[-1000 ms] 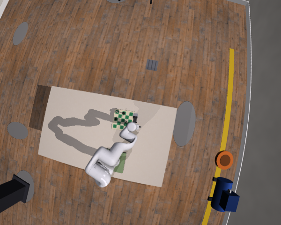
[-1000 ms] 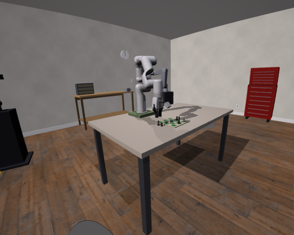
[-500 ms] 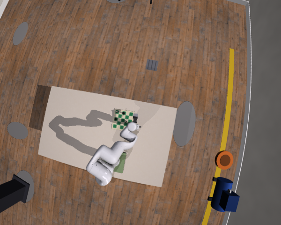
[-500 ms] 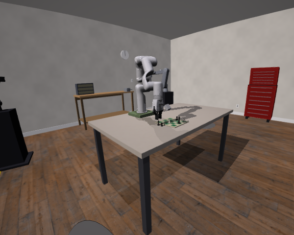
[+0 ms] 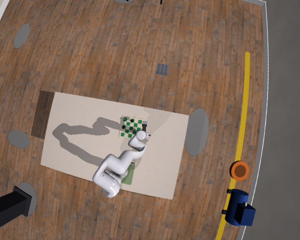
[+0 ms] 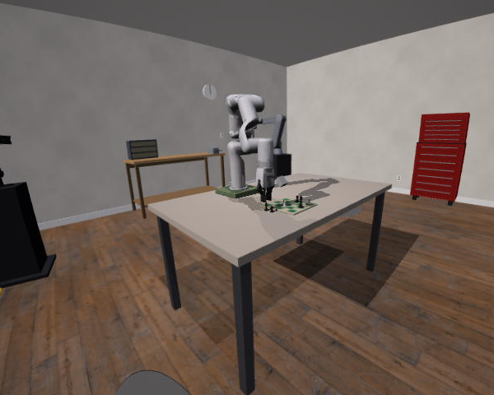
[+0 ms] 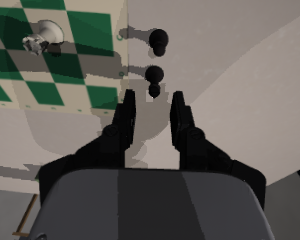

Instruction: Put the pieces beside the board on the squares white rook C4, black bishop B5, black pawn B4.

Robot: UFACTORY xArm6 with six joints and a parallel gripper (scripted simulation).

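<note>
Right now the white rook is 2 cm ahead of my hand, 11 cm to the left of it and 5 cm below it. The rest, counted from my hand: chessboard (1 cm ahead, 14 cm to the left, 7 cm below).
</note>
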